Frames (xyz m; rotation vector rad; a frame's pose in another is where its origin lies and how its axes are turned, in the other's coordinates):
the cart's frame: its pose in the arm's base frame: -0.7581 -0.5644 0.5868 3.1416 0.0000 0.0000
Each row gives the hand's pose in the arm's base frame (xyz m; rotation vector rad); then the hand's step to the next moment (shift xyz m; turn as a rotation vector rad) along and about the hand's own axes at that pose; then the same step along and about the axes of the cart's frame.
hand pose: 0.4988 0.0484 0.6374 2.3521 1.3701 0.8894
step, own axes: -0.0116 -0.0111 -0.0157 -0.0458 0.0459 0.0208
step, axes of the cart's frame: -0.0217 0.0053 -0.0021 0.0280 0.0614 0.0092
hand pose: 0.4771 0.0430 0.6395 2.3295 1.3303 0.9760
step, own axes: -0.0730 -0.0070 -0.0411 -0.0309 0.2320 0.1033
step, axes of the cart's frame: -0.0576 0.0611 0.0041 0.2098 0.1414 -0.0378
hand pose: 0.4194 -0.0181 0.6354 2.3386 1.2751 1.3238
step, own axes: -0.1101 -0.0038 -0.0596 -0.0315 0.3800 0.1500
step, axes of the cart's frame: -0.0745 0.0943 0.0353 0.3336 0.2222 -0.0851
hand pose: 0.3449 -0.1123 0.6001 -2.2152 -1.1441 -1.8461
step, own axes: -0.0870 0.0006 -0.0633 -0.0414 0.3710 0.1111
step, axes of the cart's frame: -0.0543 0.0738 0.0565 0.2959 0.2388 -0.0842
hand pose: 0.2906 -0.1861 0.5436 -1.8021 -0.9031 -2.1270
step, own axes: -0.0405 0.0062 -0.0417 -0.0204 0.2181 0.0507
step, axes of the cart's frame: -0.0215 0.0377 0.0391 0.1611 0.1479 -0.0523
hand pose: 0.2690 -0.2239 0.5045 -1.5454 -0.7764 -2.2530
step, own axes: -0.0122 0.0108 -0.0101 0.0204 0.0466 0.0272
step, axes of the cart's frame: 0.0026 0.0153 0.0112 0.0376 0.0206 -0.0386
